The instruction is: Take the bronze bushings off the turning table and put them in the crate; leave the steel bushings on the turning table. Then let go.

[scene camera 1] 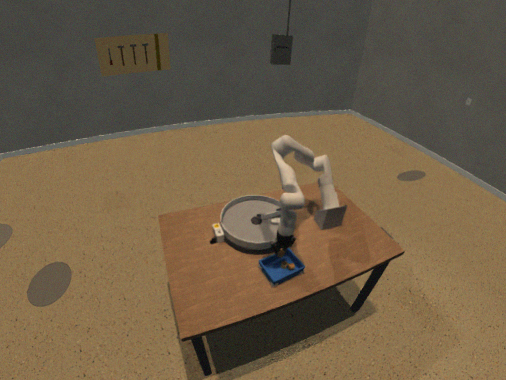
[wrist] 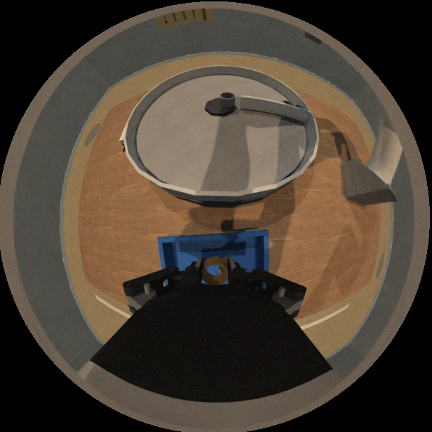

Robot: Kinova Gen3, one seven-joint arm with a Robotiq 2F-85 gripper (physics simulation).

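Seen in the pictures: gripper, fingertip midpoint: (scene camera 1: pixel 280 254); arm's base, origin of the base link: (scene camera 1: pixel 330 208).
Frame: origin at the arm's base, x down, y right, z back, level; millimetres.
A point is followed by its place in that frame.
My gripper (scene camera 1: pixel 282 248) {x 27, y -253, z -416 mm} (wrist: pixel 214 264) is shut on a bronze bushing (scene camera 1: pixel 281 253) {x 28, y -250, z -407 mm} (wrist: pixel 215 282), a brown ring held between the fingertips. It is above the blue crate (scene camera 1: pixel 289 275) {x 64, y -365, z -400 mm} (wrist: pixel 216 237), near the side facing the turning table. Two bronze bushings lie inside the crate in the scene view, one (scene camera 1: pixel 291 266) {x 78, y -305, z -366 mm} to the right of the other (scene camera 1: pixel 284 264) {x 103, y -267, z -387 mm}. The grey turning table (scene camera 1: pixel 242 215) {x 58, y 108, z -530 mm} (wrist: pixel 175 142) is a round, rimmed disc behind the crate. I cannot clearly make out the steel bushings; the arm and the bar may hide them.
A pale bar (scene camera 1: pixel 270 215) {x 39, y 54, z -372 mm} (wrist: pixel 270 106) reaches from the turning table's hub to its right rim. A small white box (scene camera 1: pixel 218 231) {x 57, y -2, z -692 mm} with a yellow mark stands left of the turning table. My arm's grey base plate (scene camera 1: pixel 330 217) {x 17, y -63, z -30 mm} (wrist: pixel 365 185) is at the right on the wooden table (scene camera 1: pixel 215 295) {x 111, y -370, z -762 mm} (wrist: pixel 115 215).
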